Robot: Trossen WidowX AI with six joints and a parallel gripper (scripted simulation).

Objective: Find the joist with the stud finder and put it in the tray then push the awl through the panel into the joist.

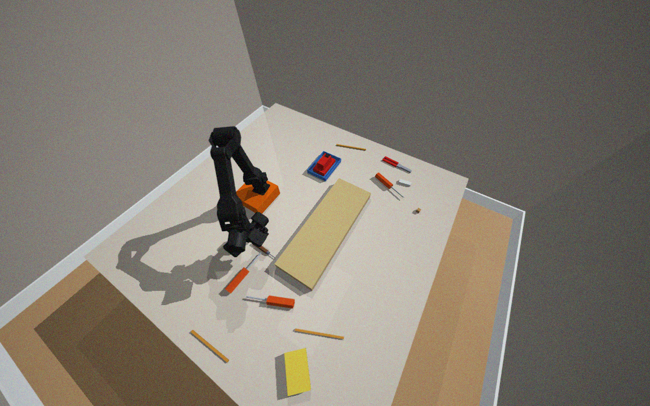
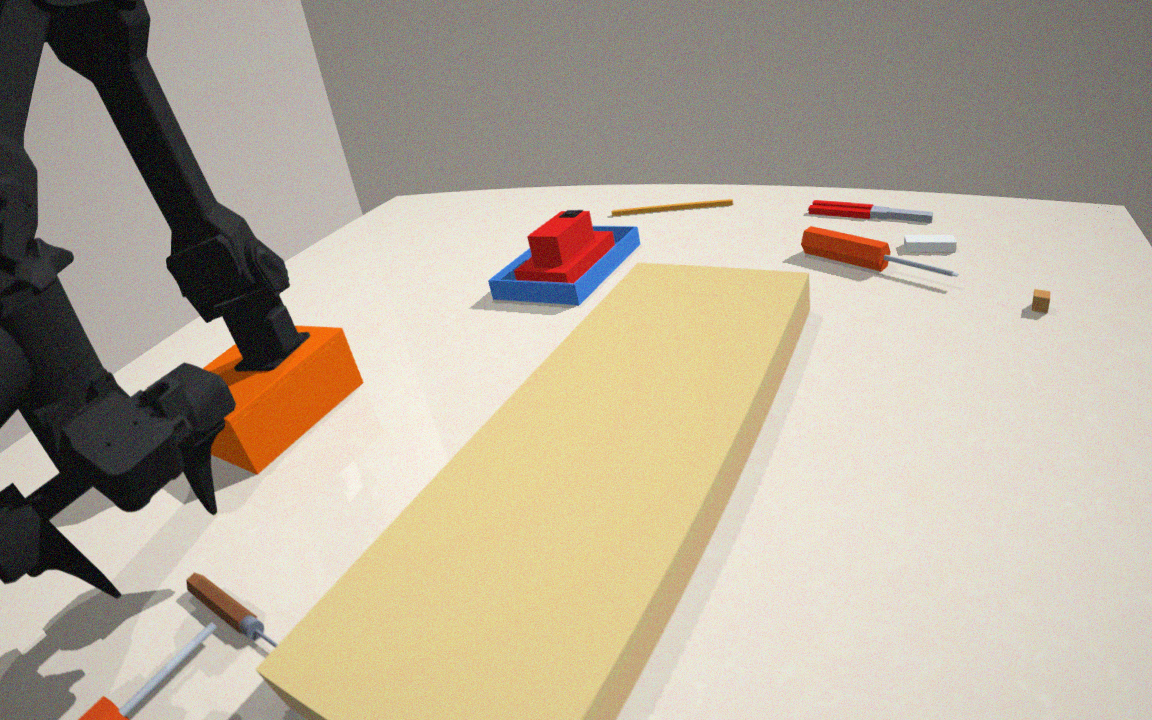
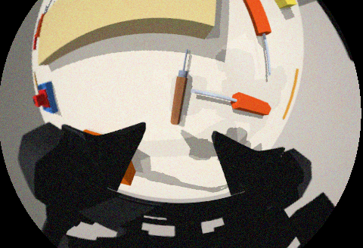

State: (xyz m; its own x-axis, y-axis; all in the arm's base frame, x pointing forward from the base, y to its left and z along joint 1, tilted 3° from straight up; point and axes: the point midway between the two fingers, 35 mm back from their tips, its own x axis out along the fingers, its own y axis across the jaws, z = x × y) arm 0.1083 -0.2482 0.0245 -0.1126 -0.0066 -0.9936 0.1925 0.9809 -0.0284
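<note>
My gripper tip is 6 cm short of the awl, 1 cm to the left of it and 5 cm above it. The rest, counted from my gripper tip: yellow block 36 cm ahead, 32 cm to the right, 4 cm below; red stud finder 10 cm ahead, 55 cm to the left, 1 cm below; blue tray 10 cm ahead, 54 cm to the left, 4 cm below.
</note>
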